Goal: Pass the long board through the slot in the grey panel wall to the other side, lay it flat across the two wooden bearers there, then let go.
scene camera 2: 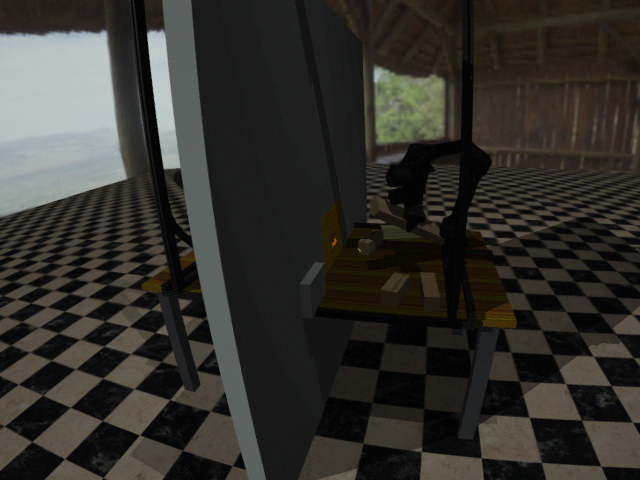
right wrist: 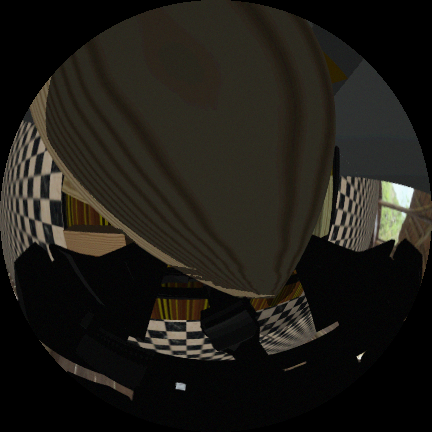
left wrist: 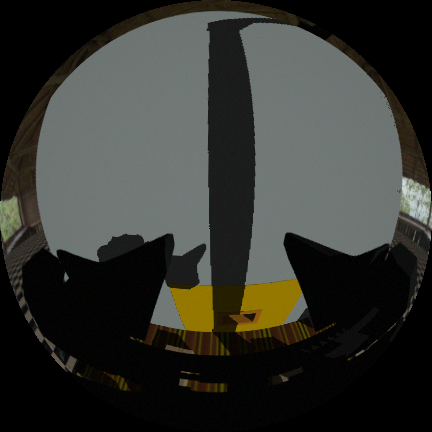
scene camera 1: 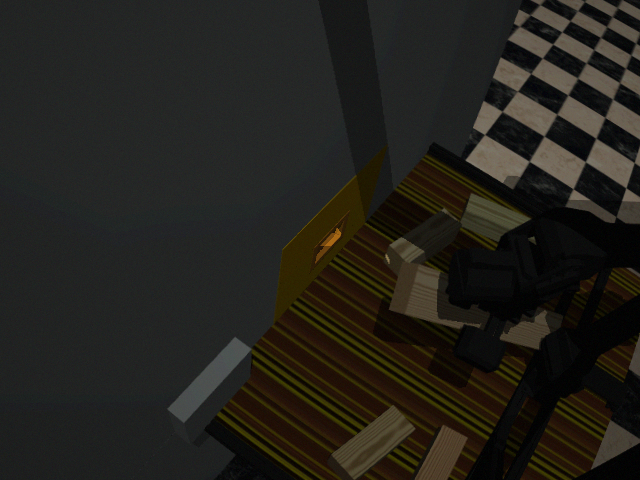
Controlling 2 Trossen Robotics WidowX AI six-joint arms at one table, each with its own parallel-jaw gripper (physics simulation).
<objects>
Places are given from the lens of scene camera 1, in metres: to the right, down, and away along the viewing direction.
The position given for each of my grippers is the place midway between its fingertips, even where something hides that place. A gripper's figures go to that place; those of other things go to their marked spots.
my right gripper (scene camera 1: pixel 476 314): 0.22, 0.11, 0.80
slot (scene camera 1: pixel 336 233): 0.03, -0.01, 0.98
</objects>
